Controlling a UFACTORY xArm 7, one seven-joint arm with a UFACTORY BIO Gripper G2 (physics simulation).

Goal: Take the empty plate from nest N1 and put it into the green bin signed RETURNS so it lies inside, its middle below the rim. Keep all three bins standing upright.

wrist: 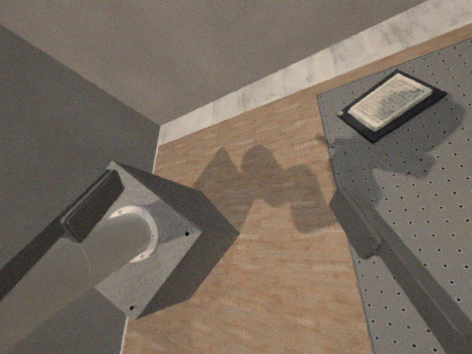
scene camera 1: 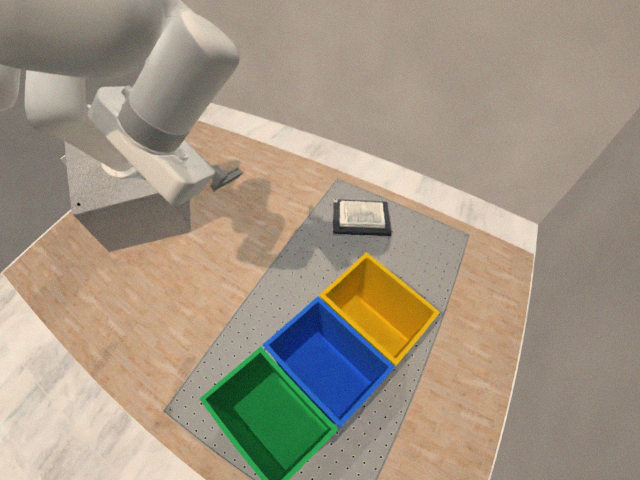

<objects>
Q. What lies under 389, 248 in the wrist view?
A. My gripper.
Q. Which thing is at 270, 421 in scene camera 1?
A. A green bin.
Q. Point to a pale plate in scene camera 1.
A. At 352, 214
</objects>
